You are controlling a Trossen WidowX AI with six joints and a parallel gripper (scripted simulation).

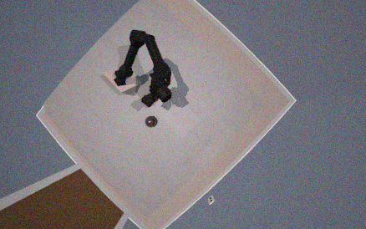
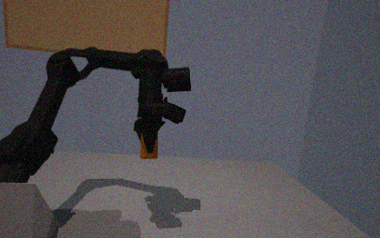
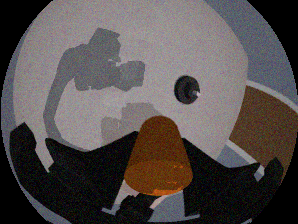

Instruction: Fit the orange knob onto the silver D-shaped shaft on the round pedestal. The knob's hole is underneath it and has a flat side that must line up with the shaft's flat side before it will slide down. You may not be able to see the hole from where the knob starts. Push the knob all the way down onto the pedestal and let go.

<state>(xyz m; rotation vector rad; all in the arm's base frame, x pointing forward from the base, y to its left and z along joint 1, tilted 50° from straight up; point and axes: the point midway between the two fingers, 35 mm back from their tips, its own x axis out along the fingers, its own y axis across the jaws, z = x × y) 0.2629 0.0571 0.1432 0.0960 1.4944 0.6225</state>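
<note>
Now: the orange knob 10 mm to the left of my gripper tip and 30 mm above it. The rest, counted from my gripper tip: dark round pedestal: 80 mm ahead, 140 mm to the right, 150 mm below.
</note>
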